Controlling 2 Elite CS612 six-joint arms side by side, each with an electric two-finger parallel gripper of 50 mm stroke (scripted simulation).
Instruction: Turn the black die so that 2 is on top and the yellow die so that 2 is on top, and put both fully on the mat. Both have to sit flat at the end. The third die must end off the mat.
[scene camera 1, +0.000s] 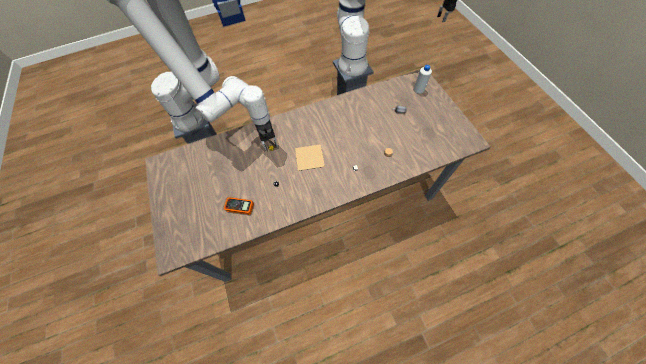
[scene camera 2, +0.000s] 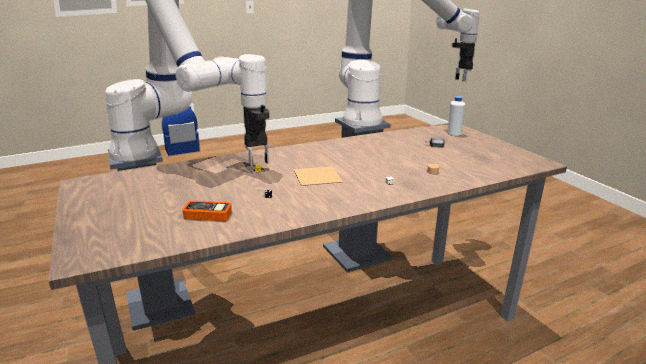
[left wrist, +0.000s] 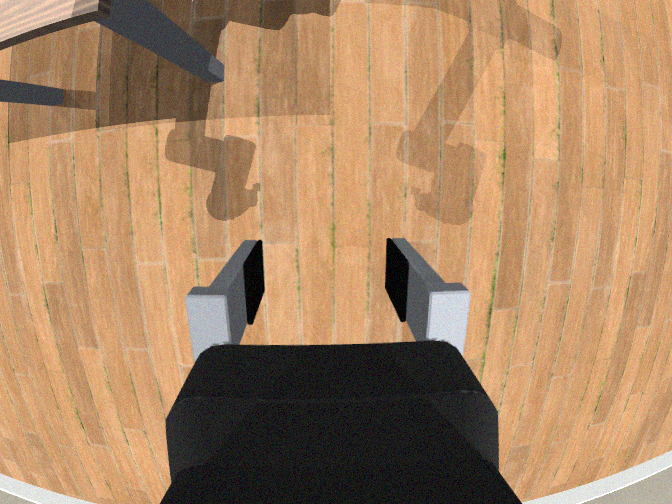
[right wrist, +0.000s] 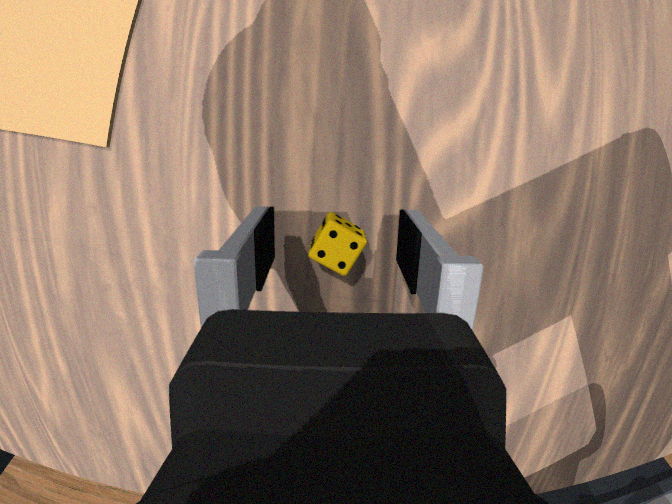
Observation:
In view: the left gripper (left wrist: 324, 264), the right gripper (scene camera 2: 259, 163), a tan mat (right wrist: 68, 68) and a yellow die (right wrist: 337, 244).
The right gripper shows as well in the right wrist view (right wrist: 336, 233). The left wrist view does not show the tan mat: it is out of frame. The left wrist view does not show the yellow die: it is out of frame.

